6 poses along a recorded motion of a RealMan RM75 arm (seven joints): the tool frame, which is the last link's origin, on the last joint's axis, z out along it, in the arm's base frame.
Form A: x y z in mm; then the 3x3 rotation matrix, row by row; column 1 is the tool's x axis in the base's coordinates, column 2 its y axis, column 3 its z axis. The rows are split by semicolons.
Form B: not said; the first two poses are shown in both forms.
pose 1, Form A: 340.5 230.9 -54.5; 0.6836 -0.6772 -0.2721; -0.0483 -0.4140 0.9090; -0.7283 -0.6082 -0.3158
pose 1, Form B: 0.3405 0.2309 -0.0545; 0.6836 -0.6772 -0.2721; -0.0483 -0.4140 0.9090; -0.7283 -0.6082 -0.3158
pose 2, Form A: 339.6 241.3 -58.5; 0.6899 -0.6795 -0.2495; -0.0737 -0.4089 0.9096; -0.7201 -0.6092 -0.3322
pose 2, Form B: 0.3396 0.2413 -0.0585; 0.6899 -0.6795 -0.2495; -0.0737 -0.4089 0.9096; -0.7201 -0.6092 -0.3322
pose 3, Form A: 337.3 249.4 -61.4; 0.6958 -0.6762 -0.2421; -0.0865 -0.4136 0.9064; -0.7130 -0.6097 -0.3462
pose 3, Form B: 0.3373 0.2494 -0.0614; 0.6958 -0.6762 -0.2421; -0.0865 -0.4136 0.9064; -0.7130 -0.6097 -0.3462
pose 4, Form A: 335.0 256.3 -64.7; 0.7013 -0.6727 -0.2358; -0.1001 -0.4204 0.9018; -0.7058 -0.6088 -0.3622
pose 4, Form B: 0.3350 0.2563 -0.0647; 0.7013 -0.6727 -0.2358; -0.1001 -0.4204 0.9018; -0.7058 -0.6088 -0.3622
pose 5, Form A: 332.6 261.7 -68.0; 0.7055 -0.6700 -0.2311; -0.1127 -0.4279 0.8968; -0.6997 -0.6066 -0.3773
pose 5, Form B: 0.3326 0.2617 -0.0680; 0.7055 -0.6700 -0.2311; -0.1127 -0.4279 0.8968; -0.6997 -0.6066 -0.3773
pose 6, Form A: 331.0 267.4 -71.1; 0.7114 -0.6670 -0.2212; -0.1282 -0.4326 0.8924; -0.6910 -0.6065 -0.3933
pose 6, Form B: 0.3310 0.2674 -0.0711; 0.7114 -0.6670 -0.2212; -0.1282 -0.4326 0.8924; -0.6910 -0.6065 -0.3933
